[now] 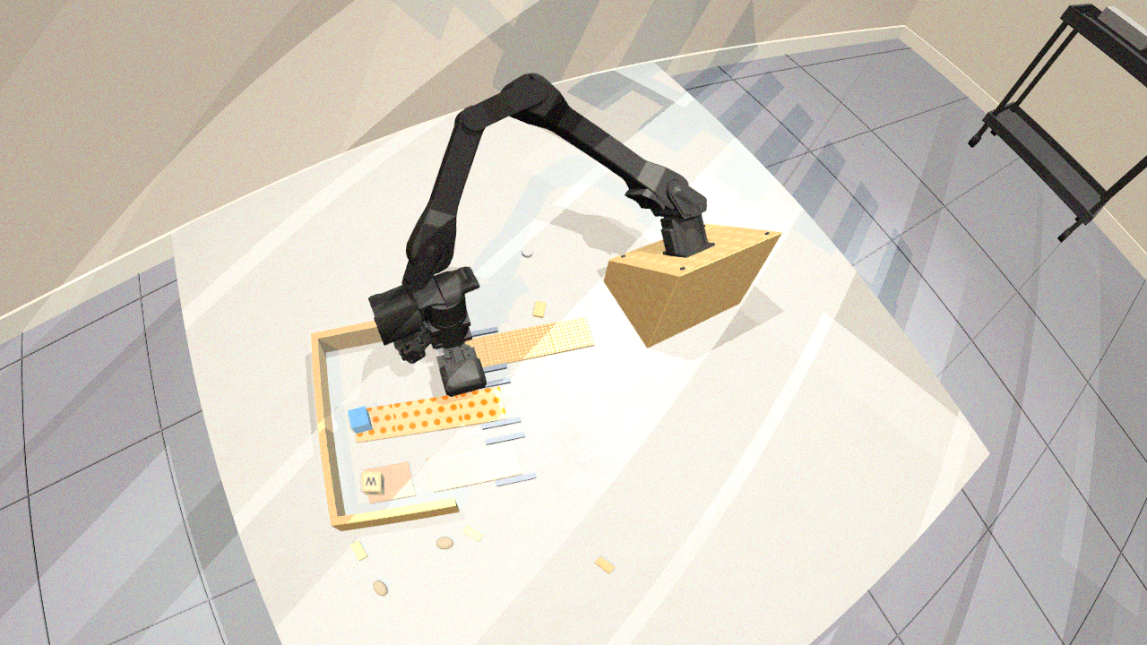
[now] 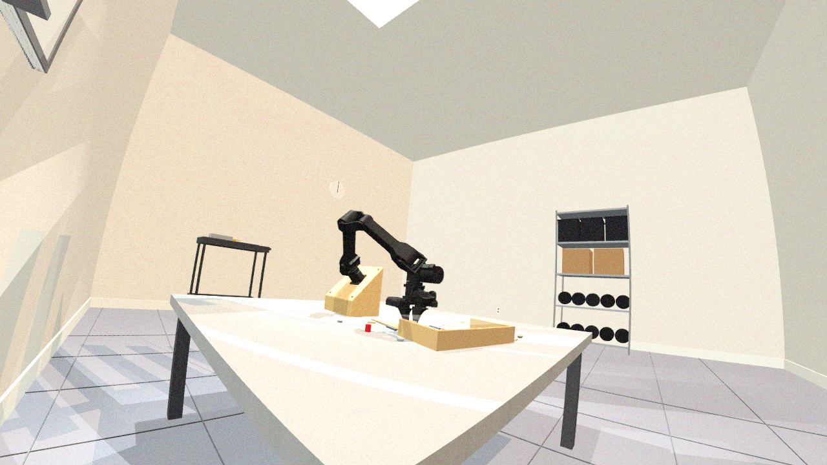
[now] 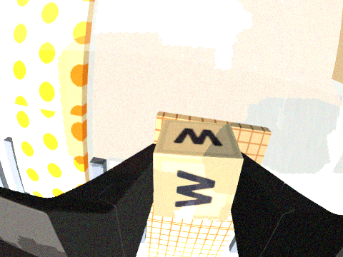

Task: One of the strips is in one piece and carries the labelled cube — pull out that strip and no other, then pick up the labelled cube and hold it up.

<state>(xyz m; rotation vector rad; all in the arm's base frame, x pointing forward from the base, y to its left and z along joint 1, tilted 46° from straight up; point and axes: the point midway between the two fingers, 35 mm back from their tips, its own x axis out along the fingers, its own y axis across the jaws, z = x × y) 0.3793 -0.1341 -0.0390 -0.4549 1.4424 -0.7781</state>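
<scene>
My gripper tip is now 14 cm to the left of the small red cylinder and 5 cm past it.
</scene>
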